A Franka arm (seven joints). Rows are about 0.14 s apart.
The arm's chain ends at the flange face. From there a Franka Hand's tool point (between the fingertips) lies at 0.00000 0.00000 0.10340 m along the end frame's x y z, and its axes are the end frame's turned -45 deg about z.
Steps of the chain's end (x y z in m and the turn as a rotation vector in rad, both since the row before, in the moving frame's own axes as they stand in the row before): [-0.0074 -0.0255 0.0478 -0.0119 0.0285 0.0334]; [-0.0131 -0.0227 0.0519 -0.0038 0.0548 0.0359]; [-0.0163 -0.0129 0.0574 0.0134 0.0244 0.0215]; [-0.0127 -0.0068 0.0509 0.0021 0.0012 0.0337]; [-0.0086 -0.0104 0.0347 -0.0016 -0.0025 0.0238]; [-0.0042 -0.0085 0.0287 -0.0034 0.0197 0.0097]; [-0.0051 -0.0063 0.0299 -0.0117 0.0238 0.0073]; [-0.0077 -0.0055 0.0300 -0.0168 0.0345 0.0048]
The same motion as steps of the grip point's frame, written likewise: [0.0140 -0.0203 0.0478 -0.0286 0.0117 0.0334]; [0.0104 -0.0210 0.0517 -0.0414 0.0361 0.0359]; [0.0004 -0.0198 0.0574 -0.0078 0.0267 0.0215]; [-0.0039 -0.0139 0.0509 0.0006 0.0023 0.0337]; [0.0010 -0.0135 0.0347 0.0006 -0.0029 0.0238]; [0.0042 -0.0073 0.0287 -0.0163 0.0115 0.0097]; [0.0017 -0.0055 0.0299 -0.0251 0.0086 0.0073]; [-0.0003 -0.0056 0.0299 -0.0363 0.0125 0.0048]
